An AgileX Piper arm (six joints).
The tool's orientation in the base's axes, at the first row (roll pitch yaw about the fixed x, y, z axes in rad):
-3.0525 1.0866 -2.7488
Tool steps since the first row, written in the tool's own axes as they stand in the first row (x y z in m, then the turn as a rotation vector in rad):
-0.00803 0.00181 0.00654 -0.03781 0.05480 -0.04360
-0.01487 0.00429 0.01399 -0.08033 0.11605 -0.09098
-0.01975 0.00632 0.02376 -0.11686 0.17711 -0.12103
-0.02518 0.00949 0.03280 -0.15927 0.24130 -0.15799
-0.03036 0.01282 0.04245 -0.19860 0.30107 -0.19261
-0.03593 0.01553 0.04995 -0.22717 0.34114 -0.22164
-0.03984 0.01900 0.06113 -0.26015 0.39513 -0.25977
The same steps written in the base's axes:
0.00844 0.00482 0.00400 -0.03764 0.04769 0.05141
0.01694 0.01030 0.00650 -0.07845 0.10138 0.10847
0.02670 0.01559 0.00620 -0.10707 0.15824 0.15221
0.03573 0.02188 0.00668 -0.14000 0.21737 0.20422
0.04512 0.02843 0.00666 -0.17090 0.27234 0.25261
0.05304 0.03391 0.00800 -0.19560 0.30810 0.28969
0.06314 0.04076 0.00613 -0.23043 0.35555 0.33432

